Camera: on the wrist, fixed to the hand. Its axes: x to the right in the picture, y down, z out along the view.
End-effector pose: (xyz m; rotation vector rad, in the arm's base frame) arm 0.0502 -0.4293 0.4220 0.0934 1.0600 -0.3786
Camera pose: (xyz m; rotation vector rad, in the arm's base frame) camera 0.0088 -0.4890 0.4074 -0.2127 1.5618 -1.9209
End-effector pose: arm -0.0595 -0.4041 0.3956 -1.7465 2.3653 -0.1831
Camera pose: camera -0.0047 -0.4346 0.4351 2.5956 -0.6091 1.2418
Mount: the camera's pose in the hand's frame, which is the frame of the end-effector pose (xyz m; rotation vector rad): 0.0102 -0.0685 -0.0264 0.3969 0.6544 -1.3979
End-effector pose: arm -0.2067 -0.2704 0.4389 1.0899 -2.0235 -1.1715
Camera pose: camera -0.1662 -0.3104 0.3914 2.8117 -0.8081 -0.6788
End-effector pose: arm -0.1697 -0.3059 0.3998 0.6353 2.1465 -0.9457
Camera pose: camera -0.2319 -0.3259 0.4347 0.4817 -2.0721 1.4777
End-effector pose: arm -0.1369 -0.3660 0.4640 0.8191 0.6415 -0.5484
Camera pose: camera -0.1834 -0.3858 0.4098 0.8238 1.7649 -1.7407
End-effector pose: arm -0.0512 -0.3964 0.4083 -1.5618 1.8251 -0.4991
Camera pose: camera -0.0216 -0.4241 0.4703 -2.3060 0.5549 -2.0086
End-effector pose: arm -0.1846 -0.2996 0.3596 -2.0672 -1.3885 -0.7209
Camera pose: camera -0.2489 -0.2893 0.3950 -0.2277 -2.1394 -1.2964
